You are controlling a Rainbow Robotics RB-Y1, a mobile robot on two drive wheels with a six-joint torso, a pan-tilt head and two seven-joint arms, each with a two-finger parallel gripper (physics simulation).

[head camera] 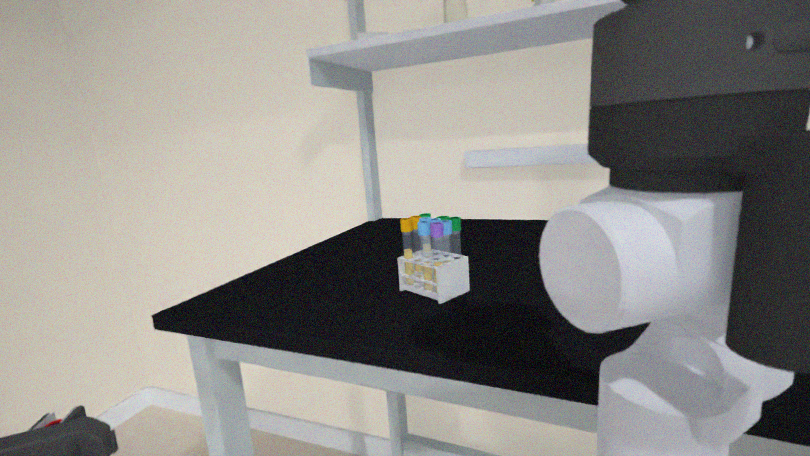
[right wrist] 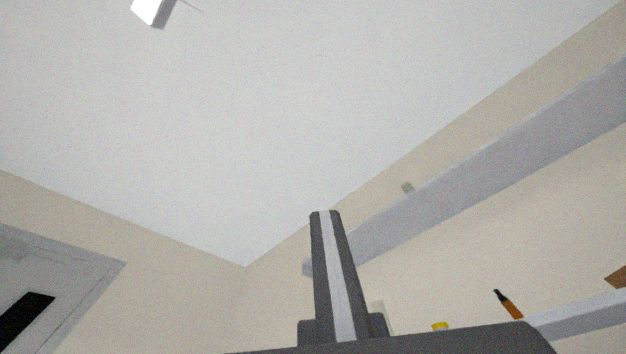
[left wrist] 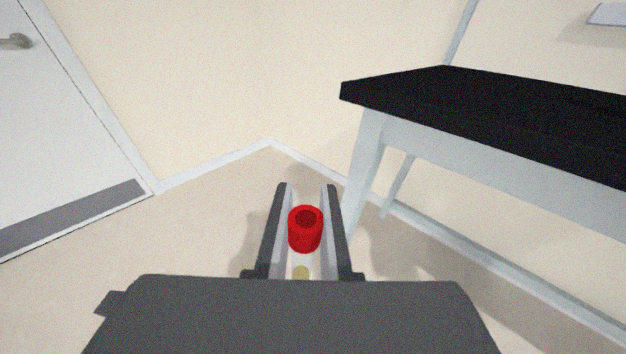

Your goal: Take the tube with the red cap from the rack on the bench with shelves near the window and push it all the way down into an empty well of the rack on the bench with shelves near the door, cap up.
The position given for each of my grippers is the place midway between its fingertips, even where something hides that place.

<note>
I see my left gripper [head camera: 66, 417], my right gripper [right wrist: 324, 220] and a rack [head camera: 452, 278].
My left gripper is seen too in the left wrist view [left wrist: 306, 193]. The right wrist view misses the rack: it is out of frame. The left wrist view does not show the rack: it is out of frame.
</note>
